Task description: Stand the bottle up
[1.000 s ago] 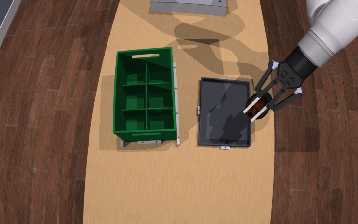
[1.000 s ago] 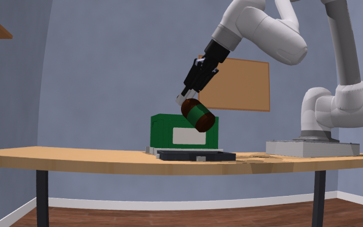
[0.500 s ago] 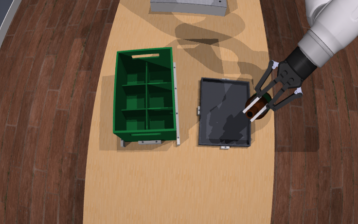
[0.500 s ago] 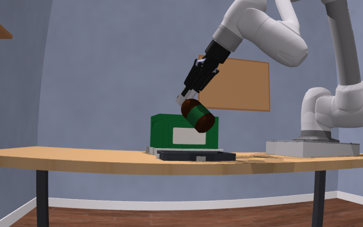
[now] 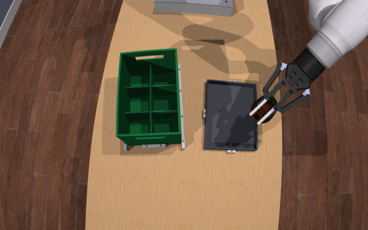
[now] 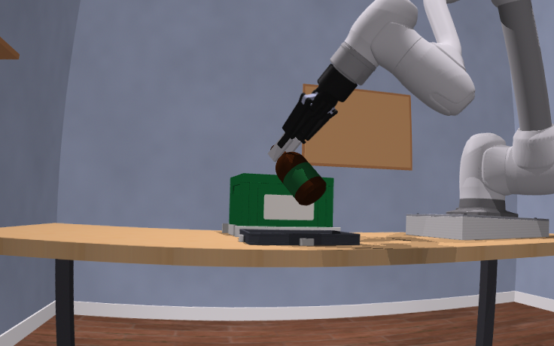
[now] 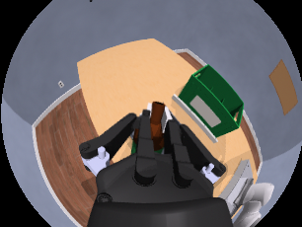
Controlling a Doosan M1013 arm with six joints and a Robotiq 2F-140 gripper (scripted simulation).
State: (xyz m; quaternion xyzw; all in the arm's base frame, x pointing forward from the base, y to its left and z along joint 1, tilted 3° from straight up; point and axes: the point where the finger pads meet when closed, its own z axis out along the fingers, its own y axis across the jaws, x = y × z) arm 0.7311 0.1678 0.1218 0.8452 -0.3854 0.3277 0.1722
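My gripper is now 2 cm past the brown bottle, 2 cm to the right of it and 5 cm above it. The rest, counted from my hand: dark tray: 5 cm behind, 5 cm to the right, 20 cm below; green crate: 8 cm behind, 33 cm to the right, 13 cm below.
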